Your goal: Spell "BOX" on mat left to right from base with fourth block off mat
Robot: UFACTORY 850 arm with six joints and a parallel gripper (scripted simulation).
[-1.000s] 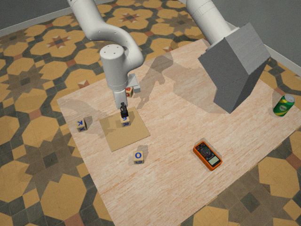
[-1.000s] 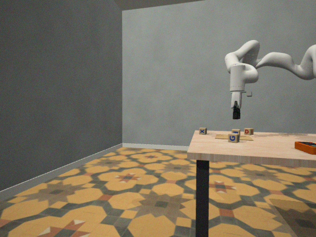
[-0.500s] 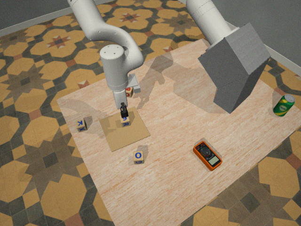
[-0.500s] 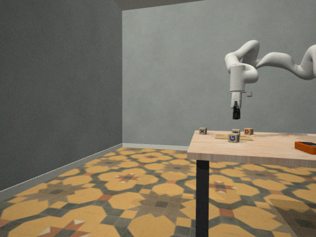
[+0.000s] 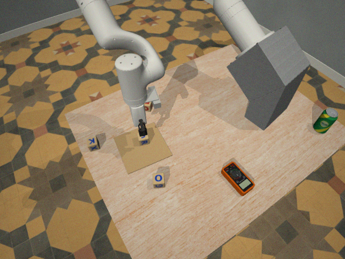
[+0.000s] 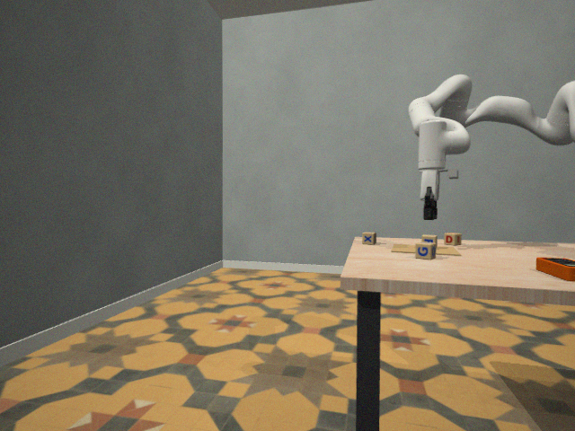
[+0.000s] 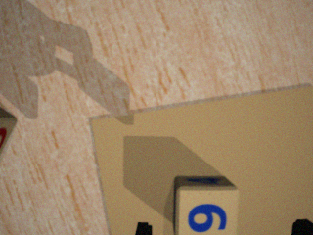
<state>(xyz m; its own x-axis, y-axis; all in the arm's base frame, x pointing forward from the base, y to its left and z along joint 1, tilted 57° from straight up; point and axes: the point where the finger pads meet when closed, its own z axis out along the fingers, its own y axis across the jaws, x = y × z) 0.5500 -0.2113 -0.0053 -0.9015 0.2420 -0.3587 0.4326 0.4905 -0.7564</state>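
Now: the tan mat 11 cm below my hand, 2 cm ahead of it and 1 cm to the left of it. Also, from my hand: X block (18 cm ahead, 13 cm to the right, 9 cm below); B block (15 cm to the right, 13 cm behind, 9 cm below); O block (20 cm to the left, 9 cm below, 8 cm ahead).
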